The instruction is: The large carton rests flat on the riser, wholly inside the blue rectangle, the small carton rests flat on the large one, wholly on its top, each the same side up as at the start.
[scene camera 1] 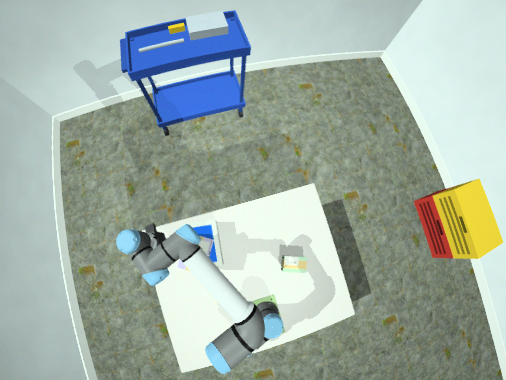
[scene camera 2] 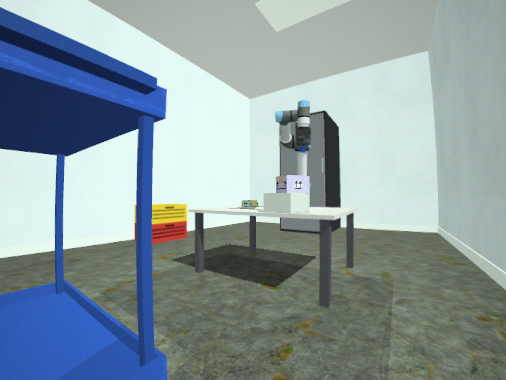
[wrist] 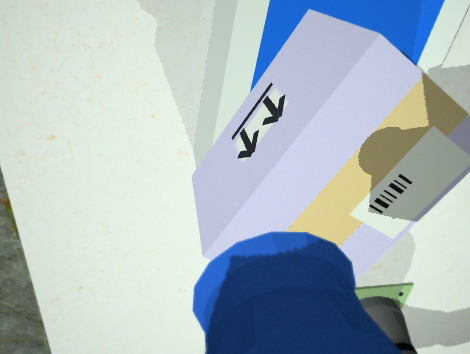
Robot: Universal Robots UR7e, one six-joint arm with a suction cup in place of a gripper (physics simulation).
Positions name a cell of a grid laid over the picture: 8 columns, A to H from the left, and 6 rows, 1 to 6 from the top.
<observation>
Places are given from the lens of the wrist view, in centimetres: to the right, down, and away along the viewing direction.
suction cup (wrist: E5): 1, 2, 6
large lavender carton (wrist: F3): 7, -2, 23
The marked spots on the large lavender carton and the suction cup are 18 cm apart.
</observation>
